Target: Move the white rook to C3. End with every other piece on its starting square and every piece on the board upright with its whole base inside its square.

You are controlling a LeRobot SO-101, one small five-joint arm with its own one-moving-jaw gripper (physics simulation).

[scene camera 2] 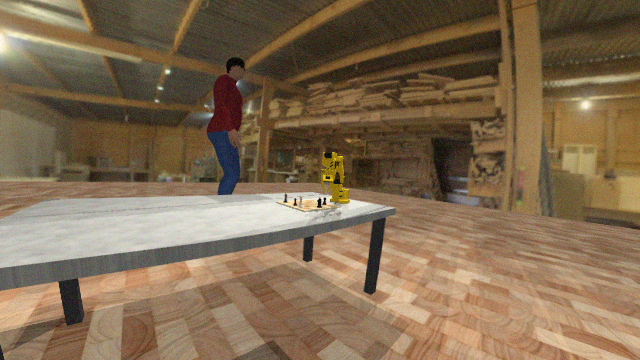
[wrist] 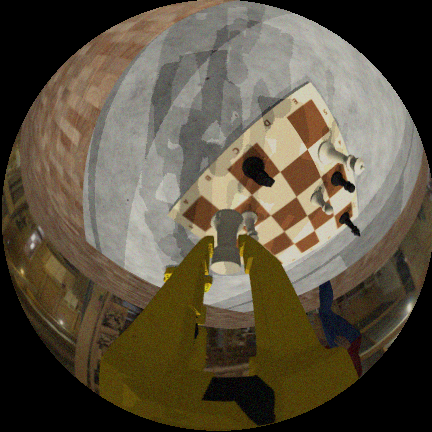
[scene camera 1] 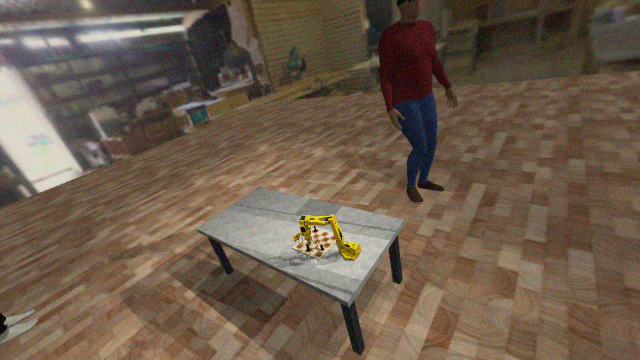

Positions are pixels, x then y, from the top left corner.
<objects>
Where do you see a chessboard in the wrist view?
286, 138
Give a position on a chessboard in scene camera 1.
At 327, 239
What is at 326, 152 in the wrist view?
A tall white piece.
</objects>
